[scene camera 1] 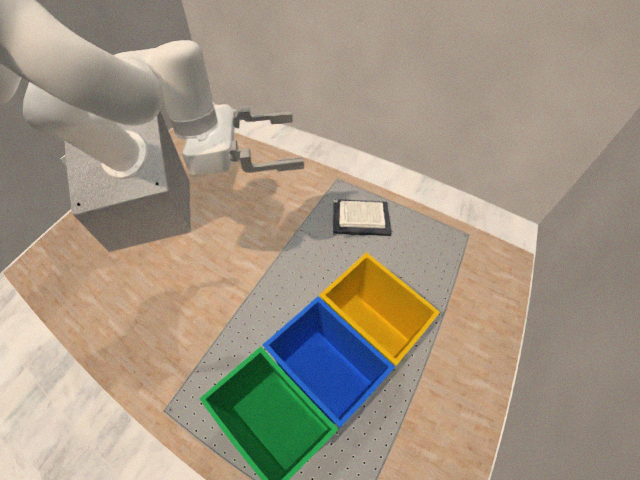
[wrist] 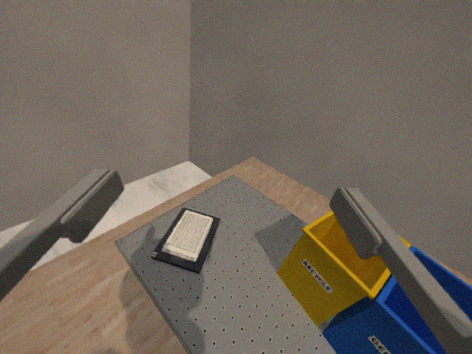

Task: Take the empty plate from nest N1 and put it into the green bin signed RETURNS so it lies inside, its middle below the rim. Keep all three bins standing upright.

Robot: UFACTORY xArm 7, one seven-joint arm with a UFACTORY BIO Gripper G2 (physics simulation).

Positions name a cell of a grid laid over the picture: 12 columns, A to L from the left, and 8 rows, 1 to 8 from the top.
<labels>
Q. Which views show my gripper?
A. Scene camera 1 and the wrist view: all of them.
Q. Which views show the yellow bin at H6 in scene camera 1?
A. Scene camera 1 and the wrist view: all of them.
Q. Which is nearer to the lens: the well plate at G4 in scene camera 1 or the yellow bin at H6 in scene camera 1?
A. The yellow bin.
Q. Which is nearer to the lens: the well plate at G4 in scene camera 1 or the green bin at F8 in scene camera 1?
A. The green bin.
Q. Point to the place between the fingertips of my gripper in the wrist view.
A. F5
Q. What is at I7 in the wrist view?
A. A yellow bin.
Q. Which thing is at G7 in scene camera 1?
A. A blue bin.
</labels>
